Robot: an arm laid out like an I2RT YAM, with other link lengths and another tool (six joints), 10 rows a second.
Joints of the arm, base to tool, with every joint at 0 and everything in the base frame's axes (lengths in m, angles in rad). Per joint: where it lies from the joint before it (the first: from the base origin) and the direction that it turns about. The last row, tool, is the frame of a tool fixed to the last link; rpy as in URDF.
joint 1: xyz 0.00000 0.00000 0.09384 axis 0 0 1
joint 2: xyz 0.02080 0.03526 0.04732 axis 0 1 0
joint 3: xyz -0.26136 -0.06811 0.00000 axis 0 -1 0
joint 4: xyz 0.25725 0.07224 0.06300 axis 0 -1 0
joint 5: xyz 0.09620 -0.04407 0.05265 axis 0 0 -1
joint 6: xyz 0.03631 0.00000 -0.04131 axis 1 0 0
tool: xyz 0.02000 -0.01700 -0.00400 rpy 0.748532 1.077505 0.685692
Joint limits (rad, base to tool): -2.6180..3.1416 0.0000..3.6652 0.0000..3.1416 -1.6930..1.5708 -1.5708..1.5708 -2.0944..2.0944
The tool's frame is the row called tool.
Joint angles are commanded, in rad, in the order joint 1, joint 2, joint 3, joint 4, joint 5, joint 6. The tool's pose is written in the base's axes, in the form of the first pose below.
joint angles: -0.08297, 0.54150, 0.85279, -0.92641, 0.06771, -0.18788
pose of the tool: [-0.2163, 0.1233, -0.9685, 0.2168, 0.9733, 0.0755, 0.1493, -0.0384, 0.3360]
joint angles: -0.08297, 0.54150, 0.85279, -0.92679, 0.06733, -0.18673
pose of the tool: [-0.2165, 0.1245, -0.9683, 0.2171, 0.9731, 0.0766, 0.1493, -0.0384, 0.3360]
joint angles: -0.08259, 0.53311, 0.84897, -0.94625, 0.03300, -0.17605
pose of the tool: [-0.2310, 0.1483, -0.9616, 0.1967, 0.9750, 0.1031, 0.1470, -0.0362, 0.3326]
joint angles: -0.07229, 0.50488, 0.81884, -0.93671, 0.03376, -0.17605
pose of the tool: [-0.2251, 0.1451, -0.9635, 0.1865, 0.9770, 0.1036, 0.1446, -0.0345, 0.3268]
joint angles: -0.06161, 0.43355, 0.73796, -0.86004, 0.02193, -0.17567
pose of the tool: [-0.1626, 0.1435, -0.9762, 0.1592, 0.9802, 0.1176, 0.1432, -0.0322, 0.3167]
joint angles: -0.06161, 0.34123, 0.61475, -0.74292, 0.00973, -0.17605
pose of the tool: [-0.0793, 0.1425, -0.9866, 0.1378, 0.9818, 0.1308, 0.1441, -0.0316, 0.2991]
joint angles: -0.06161, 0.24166, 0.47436, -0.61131, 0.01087, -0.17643
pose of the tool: [0.0104, 0.1362, -0.9906, 0.1266, 0.9825, 0.1364, 0.1465, -0.0318, 0.2777]
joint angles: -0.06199, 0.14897, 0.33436, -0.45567, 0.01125, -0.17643
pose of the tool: [0.1174, 0.1294, -0.9846, 0.1122, 0.9834, 0.1427, 0.1514, -0.0322, 0.2586]
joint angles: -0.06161, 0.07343, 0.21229, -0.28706, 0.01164, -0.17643
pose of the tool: [0.2362, 0.1220, -0.9640, 0.0945, 0.9845, 0.1478, 0.1567, -0.0325, 0.2461]
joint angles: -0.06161, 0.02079, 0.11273, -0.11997, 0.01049, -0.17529
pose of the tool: [0.3499, 0.1165, -0.9295, 0.0755, 0.9855, 0.1519, 0.1607, -0.0327, 0.2390]
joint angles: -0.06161, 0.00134, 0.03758, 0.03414, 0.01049, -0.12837
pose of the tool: [0.4419, 0.1538, -0.8838, 0.0567, 0.9784, 0.1987, 0.1638, -0.0328, 0.2340]
